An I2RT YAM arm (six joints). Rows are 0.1 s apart.
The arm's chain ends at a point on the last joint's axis. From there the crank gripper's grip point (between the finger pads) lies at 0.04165 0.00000 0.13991 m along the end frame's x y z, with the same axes.
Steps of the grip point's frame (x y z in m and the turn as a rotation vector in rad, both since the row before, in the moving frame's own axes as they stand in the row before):
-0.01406, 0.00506, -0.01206, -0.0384, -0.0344, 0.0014
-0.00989, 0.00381, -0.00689, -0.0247, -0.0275, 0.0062
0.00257, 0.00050, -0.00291, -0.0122, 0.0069, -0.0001
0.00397, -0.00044, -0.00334, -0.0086, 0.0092, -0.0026
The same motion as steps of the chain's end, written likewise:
-0.00922, -0.00039, -0.01331, -0.0384, -0.0344, 0.0014
-0.00602, 0.00009, -0.00794, -0.0247, -0.0275, 0.0062
0.00161, -0.00120, -0.00261, -0.0122, 0.0069, -0.0001
0.00268, -0.00153, -0.00295, -0.0086, 0.0092, -0.0026

